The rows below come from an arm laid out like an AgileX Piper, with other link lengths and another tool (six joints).
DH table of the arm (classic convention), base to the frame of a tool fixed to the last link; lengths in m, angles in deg. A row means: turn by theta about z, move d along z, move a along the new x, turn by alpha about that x. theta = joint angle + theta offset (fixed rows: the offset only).
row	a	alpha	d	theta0
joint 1	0.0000	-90.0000	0.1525	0.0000
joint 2	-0.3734	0.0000	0.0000	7.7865
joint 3	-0.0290	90.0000	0.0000	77.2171
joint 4	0.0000	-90.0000	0.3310	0.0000
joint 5	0.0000	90.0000	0.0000	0.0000
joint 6	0.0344	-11.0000	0.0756	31.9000
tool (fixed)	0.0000	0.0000	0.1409	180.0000
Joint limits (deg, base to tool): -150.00..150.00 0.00..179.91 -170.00..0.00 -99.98..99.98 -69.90..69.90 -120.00..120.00
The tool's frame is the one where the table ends.
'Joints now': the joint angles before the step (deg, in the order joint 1, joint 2, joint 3, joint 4, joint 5, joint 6). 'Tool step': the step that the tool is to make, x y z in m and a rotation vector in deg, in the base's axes. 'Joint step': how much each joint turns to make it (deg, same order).
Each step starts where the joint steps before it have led.
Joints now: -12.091 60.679 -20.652 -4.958 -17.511 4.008
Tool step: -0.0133 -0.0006 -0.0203 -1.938 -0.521 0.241
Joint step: -0.742 0.001 4.499 0.056 -5.381 -2.203
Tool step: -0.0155 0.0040 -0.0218 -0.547 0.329 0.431
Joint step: -0.099 0.003 4.434 -0.010 -4.222 -0.877
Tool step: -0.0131 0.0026 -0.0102 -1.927 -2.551 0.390
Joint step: -0.038 0.016 4.408 0.838 -7.270 -2.384
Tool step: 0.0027 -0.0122 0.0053 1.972 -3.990 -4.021
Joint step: 0.018 2.036 1.323 5.662 -6.790 -0.946
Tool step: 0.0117 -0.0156 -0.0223 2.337 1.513 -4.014
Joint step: 0.019 8.304 0.004 4.662 -6.334 -0.319
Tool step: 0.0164 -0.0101 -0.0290 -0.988 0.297 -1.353
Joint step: -0.062 12.756 0.003 0.768 -12.774 0.016
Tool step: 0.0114 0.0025 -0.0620 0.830 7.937 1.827
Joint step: -0.067 14.112 -1.721 -1.979 -4.509 -0.145
